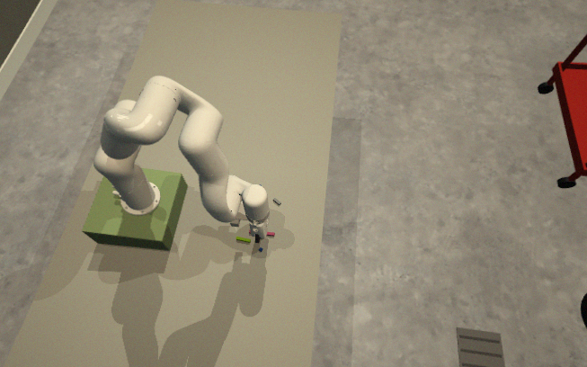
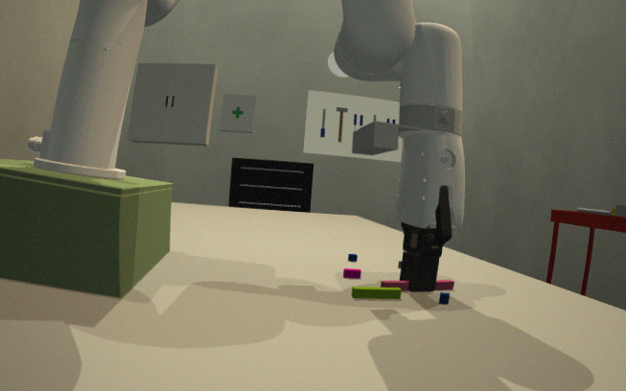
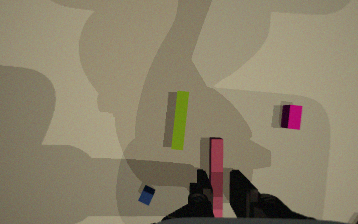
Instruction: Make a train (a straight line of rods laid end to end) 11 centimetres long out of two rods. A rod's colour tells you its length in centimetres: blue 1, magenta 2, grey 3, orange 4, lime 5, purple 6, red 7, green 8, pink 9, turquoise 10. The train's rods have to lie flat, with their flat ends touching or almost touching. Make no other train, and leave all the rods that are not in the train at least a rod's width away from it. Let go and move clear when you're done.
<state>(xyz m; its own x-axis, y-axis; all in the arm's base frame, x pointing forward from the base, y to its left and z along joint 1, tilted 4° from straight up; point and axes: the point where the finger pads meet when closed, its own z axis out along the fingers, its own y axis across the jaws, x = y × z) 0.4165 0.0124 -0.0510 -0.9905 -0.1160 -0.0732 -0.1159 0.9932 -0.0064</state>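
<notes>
The pink rod lies 20 mm below my hand. Round my hand: grey rod: 130 mm to the left, 20 mm below, 20 mm ahead; magenta rod: 70 mm behind, 60 mm to the left, 20 mm below; lime rod: 50 mm behind, 40 mm to the right, 20 mm below.
</notes>
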